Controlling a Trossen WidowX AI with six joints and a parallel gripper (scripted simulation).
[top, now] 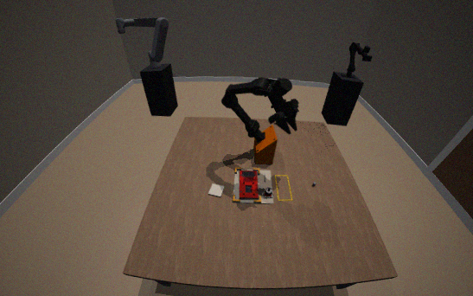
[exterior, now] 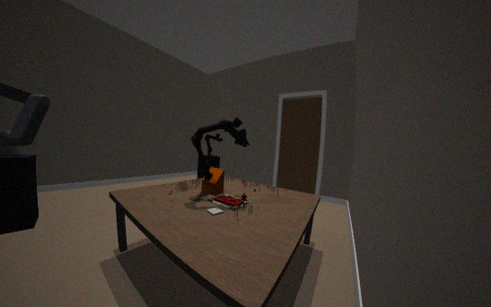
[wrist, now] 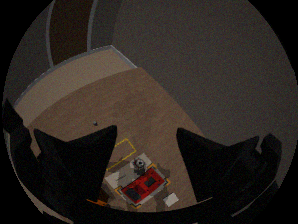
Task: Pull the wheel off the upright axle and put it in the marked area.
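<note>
My gripper tip is 38 cm above the wheel, 6 cm to the left of it and 4 cm short of it. From my gripper tip the other things lie so: white square 42 cm below, 36 cm to the right, 4 cm ahead.
</note>
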